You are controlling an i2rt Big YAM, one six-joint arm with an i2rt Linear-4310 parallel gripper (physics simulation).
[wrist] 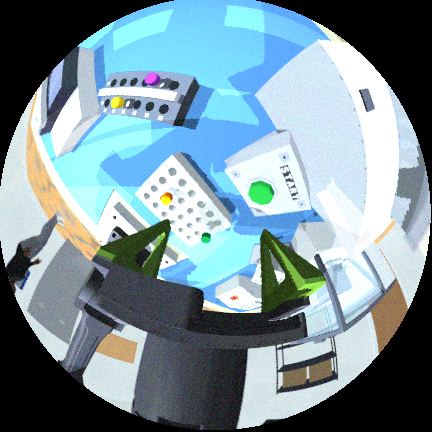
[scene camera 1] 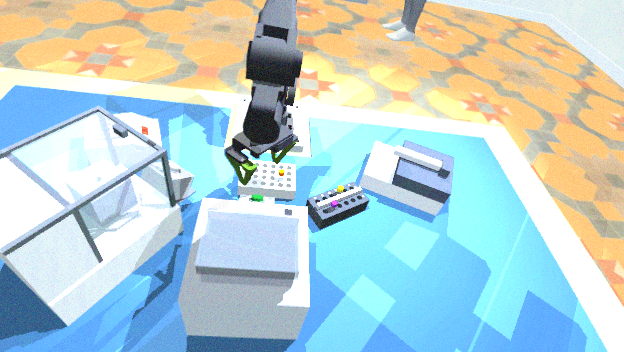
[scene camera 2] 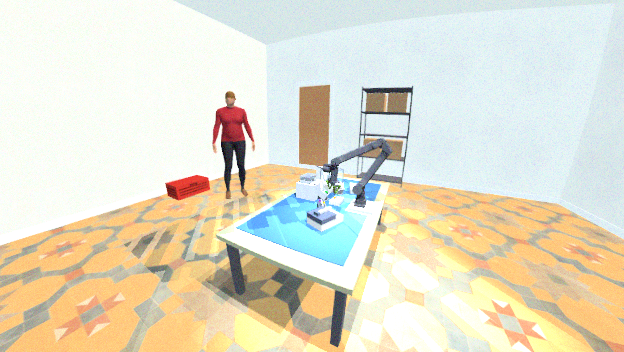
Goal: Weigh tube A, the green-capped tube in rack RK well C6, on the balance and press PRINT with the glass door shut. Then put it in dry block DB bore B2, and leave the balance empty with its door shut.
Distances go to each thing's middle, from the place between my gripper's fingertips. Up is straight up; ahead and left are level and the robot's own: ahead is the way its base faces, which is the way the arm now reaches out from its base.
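Scene:
The glass-box balance [scene camera 1: 94,200] is 130 mm ahead of my hand, 290 mm to the right of it and 30 mm above it. As for the white box with grey lid [scene camera 1: 247,275], my hand is now 210 mm short of it, 20 mm to the left of it and 10 mm below it.

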